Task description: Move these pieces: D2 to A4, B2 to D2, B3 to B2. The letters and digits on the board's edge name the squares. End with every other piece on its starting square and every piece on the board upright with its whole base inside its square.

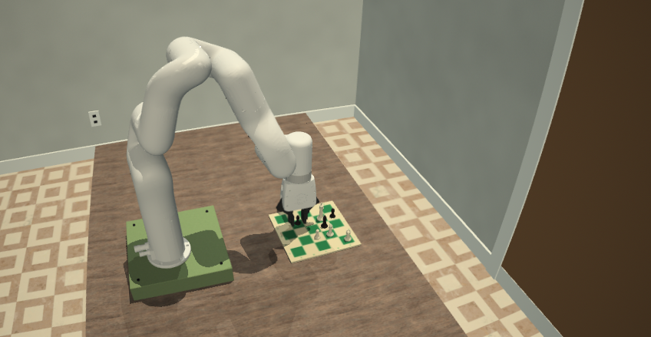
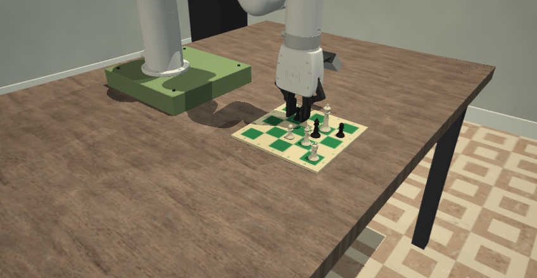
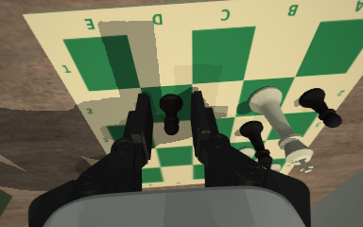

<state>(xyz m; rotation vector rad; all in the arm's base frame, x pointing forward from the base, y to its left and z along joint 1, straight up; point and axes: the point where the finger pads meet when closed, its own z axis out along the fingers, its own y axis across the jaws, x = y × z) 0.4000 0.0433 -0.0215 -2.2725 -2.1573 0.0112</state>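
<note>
The black bishop lies 7 cm ahead of my hand and 4 cm to the right of it. From my hand the other things lie so: chessboard (4 cm to the right, 4 cm ahead, 3 cm below); white pawn (8 cm to the right, 3 cm ahead, 1 cm below); white king (8 cm ahead, 1 cm above).
</note>
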